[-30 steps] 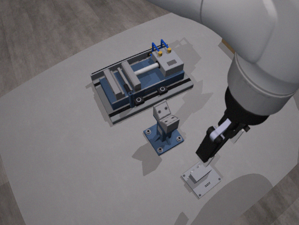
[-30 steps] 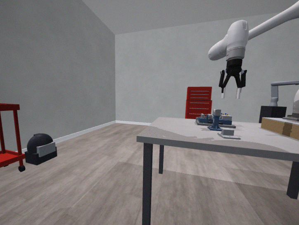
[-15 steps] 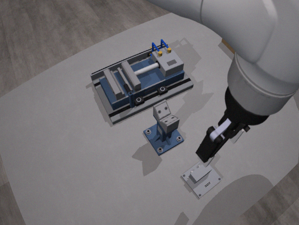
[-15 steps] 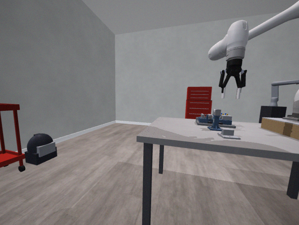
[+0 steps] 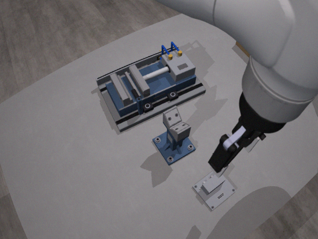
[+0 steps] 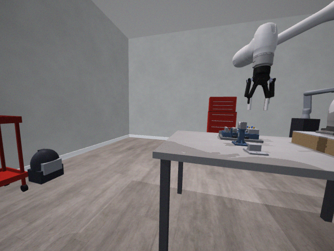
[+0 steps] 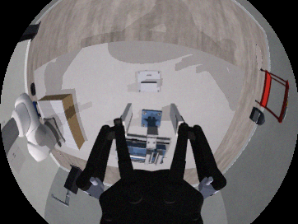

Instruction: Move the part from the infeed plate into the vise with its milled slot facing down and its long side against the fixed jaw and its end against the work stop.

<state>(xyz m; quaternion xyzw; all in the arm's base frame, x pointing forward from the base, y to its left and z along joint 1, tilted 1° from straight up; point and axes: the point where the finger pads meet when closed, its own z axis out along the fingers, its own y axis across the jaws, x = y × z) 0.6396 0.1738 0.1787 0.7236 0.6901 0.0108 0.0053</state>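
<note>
Now: the part 10 mm behind my hand, 10 mm to the right of it and 240 mm below it. Also, from my hand: infeed plate 10 mm to the left, 260 mm below; then work stop 10 mm ahead, 320 mm to the right, 180 mm below; then blue post 10 mm ahead, 300 mm to the right, 210 mm below.
</note>
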